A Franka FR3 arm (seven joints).
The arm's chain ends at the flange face. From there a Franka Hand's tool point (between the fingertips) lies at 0.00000 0.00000 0.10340 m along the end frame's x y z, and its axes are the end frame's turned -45 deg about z.
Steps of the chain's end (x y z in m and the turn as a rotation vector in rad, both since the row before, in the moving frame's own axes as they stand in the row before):
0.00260, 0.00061, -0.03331, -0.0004, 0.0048, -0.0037
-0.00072, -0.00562, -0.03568, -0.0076, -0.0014, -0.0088
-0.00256, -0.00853, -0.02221, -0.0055, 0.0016, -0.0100
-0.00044, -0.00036, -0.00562, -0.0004, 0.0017, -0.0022
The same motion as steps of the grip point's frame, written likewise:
0.00173, 0.00265, -0.03331, -0.0037, 0.0031, -0.0037
0.00281, -0.00403, -0.03568, -0.0044, -0.0064, -0.0088
0.00394, -0.00732, -0.02221, -0.0050, -0.0028, -0.0100
0.00004, -0.00041, -0.00562, -0.0015, 0.0009, -0.0022

